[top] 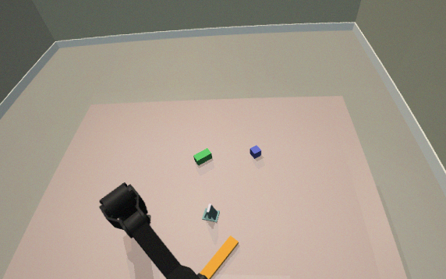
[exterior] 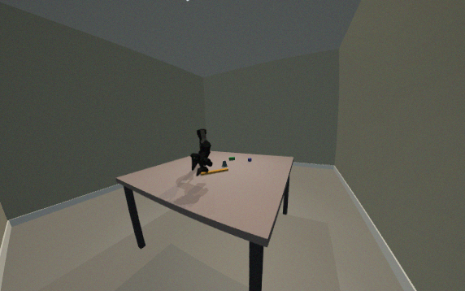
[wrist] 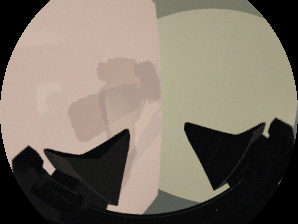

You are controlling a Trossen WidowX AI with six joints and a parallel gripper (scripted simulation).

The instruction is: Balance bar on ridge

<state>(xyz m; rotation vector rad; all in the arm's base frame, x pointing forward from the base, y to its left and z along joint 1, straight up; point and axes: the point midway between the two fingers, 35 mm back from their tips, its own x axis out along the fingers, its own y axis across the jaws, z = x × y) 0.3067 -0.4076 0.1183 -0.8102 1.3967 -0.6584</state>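
Right now the orange bar is 5 cm behind my gripper tip, 29 cm to the left of it and 9 cm below it. Also, from my gripper tip: green block 11 cm behind, 72 cm to the left, 8 cm below; then blue cube 10 cm ahead, 74 cm to the left, 8 cm below.
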